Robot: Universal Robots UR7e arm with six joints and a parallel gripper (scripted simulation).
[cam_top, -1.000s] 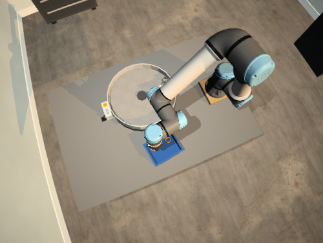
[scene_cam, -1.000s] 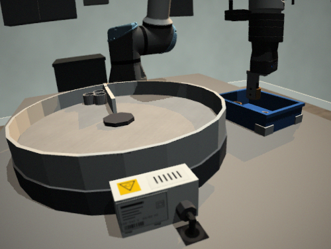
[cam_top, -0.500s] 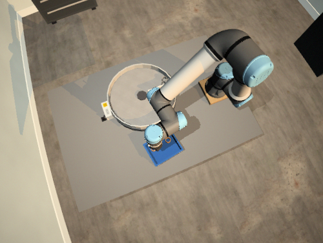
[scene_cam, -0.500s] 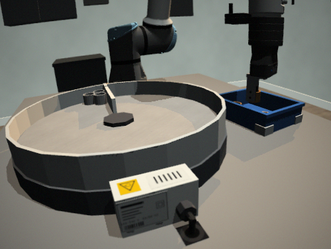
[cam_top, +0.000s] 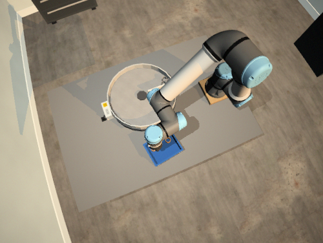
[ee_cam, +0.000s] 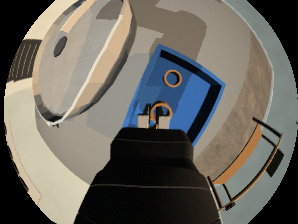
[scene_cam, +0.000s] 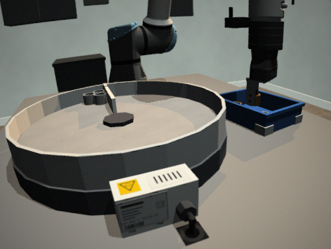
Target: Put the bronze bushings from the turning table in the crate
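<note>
My hand is 20 mm past the blue crate, 30 mm to the right of it and 40 mm above it. Also, from my hand: round turning table (50 mm behind, 310 mm to the right, 10 mm below).
</note>
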